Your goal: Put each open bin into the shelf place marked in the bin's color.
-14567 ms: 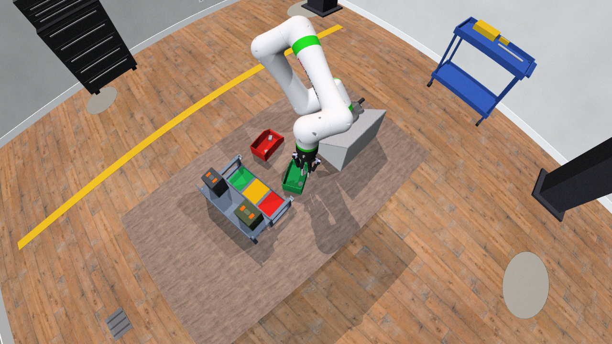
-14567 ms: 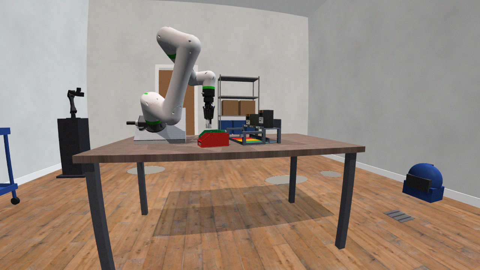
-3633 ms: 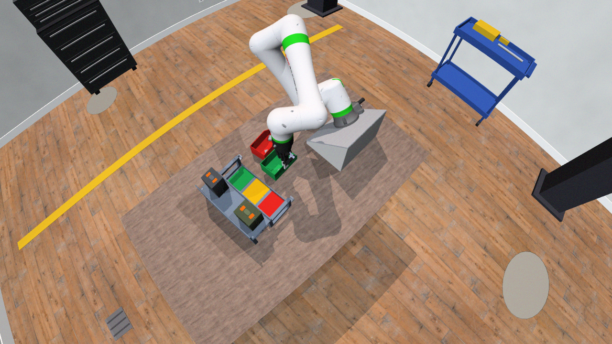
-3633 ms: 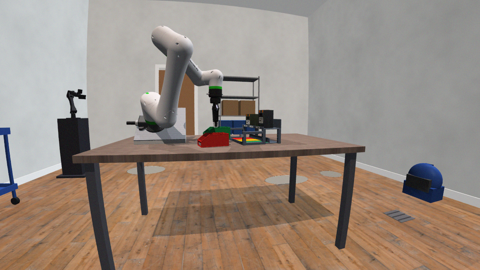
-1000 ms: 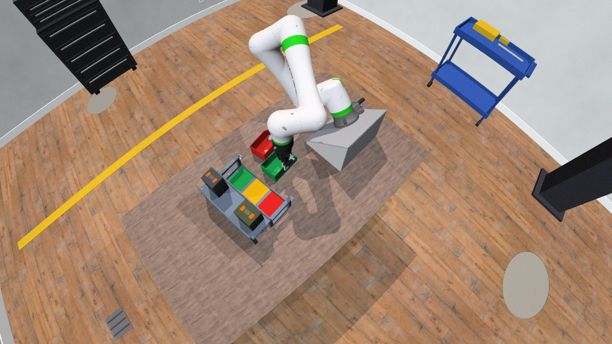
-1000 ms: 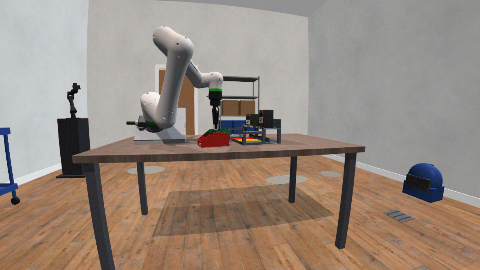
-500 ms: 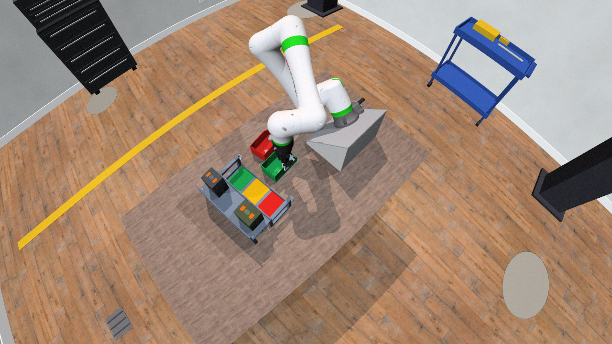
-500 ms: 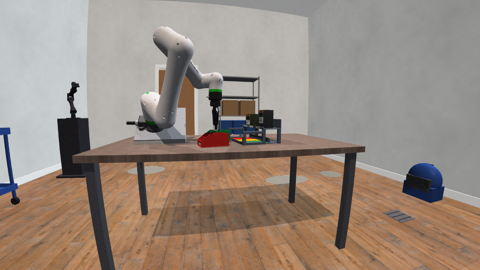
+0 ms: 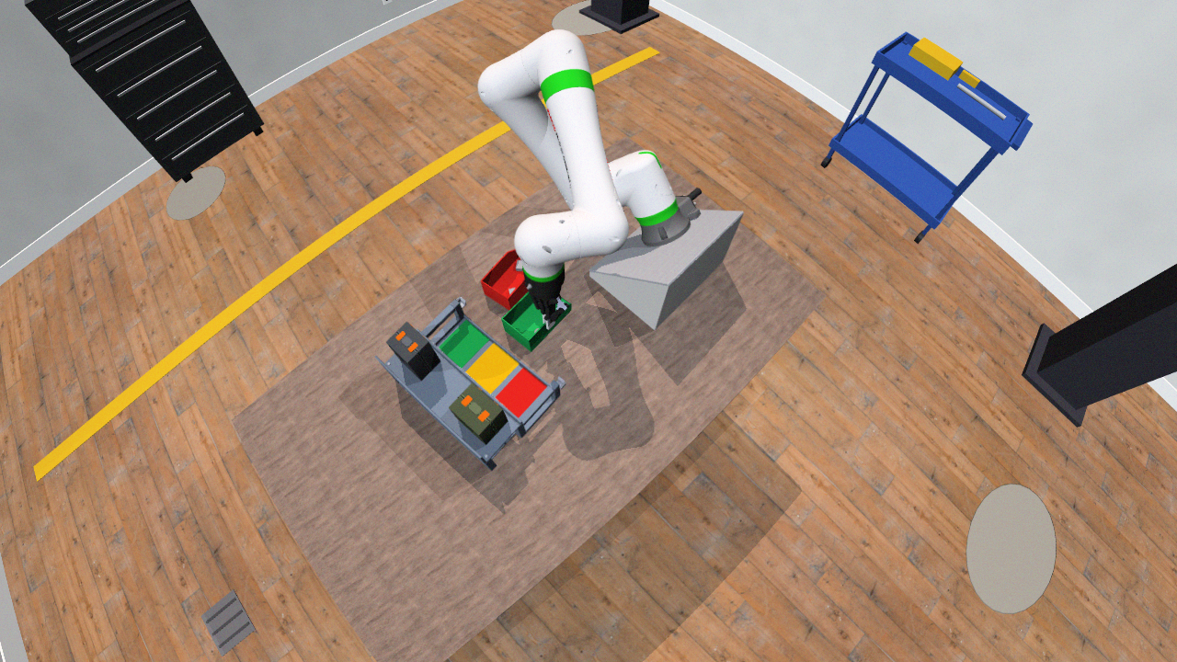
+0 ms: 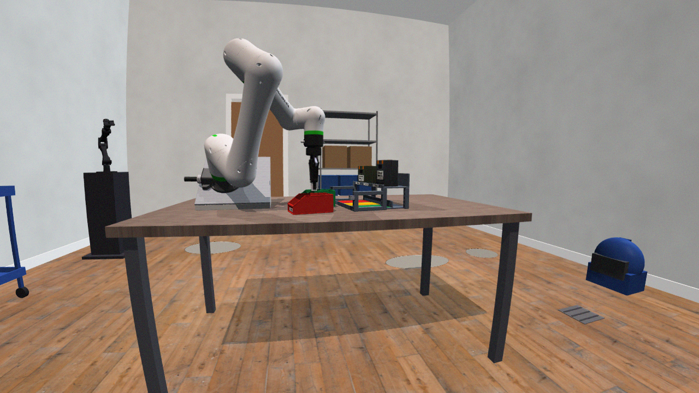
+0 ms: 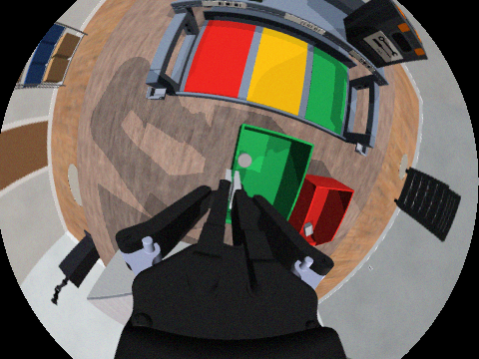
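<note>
Right now my hand is 5 cm to the left of the green bin and 4 cm above it. The rest, counted from my hand: red bin: 4 cm behind, 19 cm to the right, 4 cm below.
</note>
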